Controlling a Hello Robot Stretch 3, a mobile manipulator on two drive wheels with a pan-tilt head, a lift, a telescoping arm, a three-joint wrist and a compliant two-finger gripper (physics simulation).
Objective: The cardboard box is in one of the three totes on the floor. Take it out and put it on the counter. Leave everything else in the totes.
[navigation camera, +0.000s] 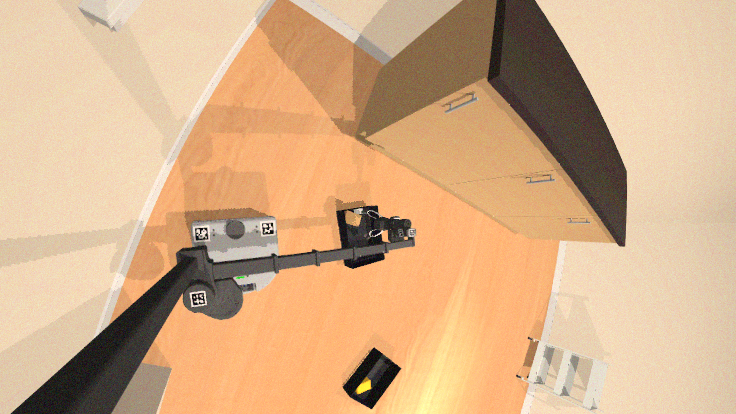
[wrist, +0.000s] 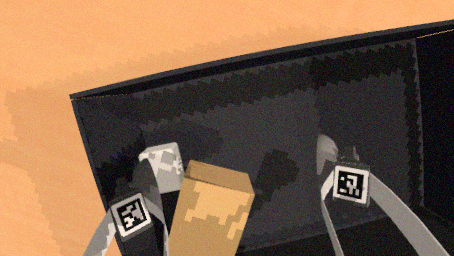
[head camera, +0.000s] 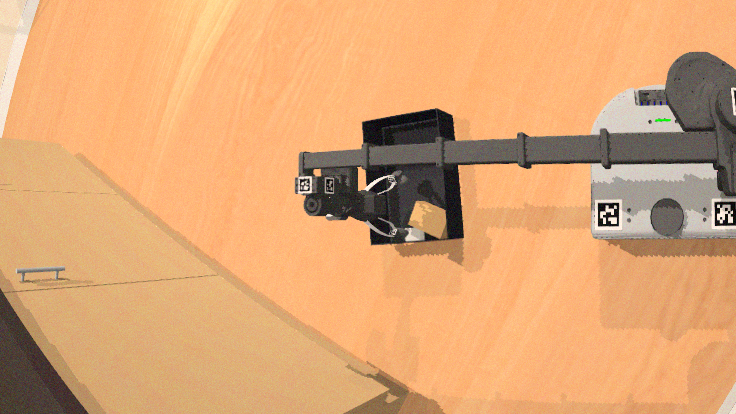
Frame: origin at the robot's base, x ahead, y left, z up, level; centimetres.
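Seen in the pictures: gripper, between the fingertips: (navigation camera: 364, 223) (head camera: 403, 206); robot's base, origin of its link: (navigation camera: 235, 229) (head camera: 664, 215).
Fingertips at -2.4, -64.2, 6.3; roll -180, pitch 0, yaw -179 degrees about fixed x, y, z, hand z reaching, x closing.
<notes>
Pixels of each thing's middle, then the offset from my fingertips to it, as dx, dy, dz. Level surfaces: height alone.
- cardboard box, middle of its body: (head camera: 432, 219) (navigation camera: 351, 218) +3.2, +6.0, -3.5
- small white item, middle of its body: (head camera: 414, 234) +6.7, +0.9, -4.5
- counter, height of its surface: dz +84.7
- second black tote, middle of its body: (navigation camera: 372, 378) -93.1, +0.7, -1.3
- floor with a yellow item, middle of its body: (navigation camera: 362, 385) -97.0, +7.0, -3.7
The cardboard box (head camera: 428, 219) (navigation camera: 354, 218) (wrist: 212, 215) is a tan block in one end of a black tote (head camera: 454, 205) (navigation camera: 364, 262) (wrist: 250, 56), under my arm. A small white item (head camera: 414, 234) (wrist: 166, 165) lies beside it. My gripper (head camera: 400, 207) (navigation camera: 366, 223) (wrist: 235, 166) is open over the tote. In the wrist view the left fingertip overlaps the white item, the box shows between the fingers nearer the left one, and the right finger stands well apart from it. Whether the fingertips reach box height is unclear. The counter (navigation camera: 566, 128) has a dark top and wooden fronts.
A second black tote (navigation camera: 383, 383) stands on the floor with a yellow item (navigation camera: 363, 386) in it. A third tote does not show. A white shelf-like unit (navigation camera: 596, 383) is at lower right. A grey surface (navigation camera: 144, 386) is at lower left. My base (head camera: 638, 180) (navigation camera: 234, 247) stands beside the near tote.
</notes>
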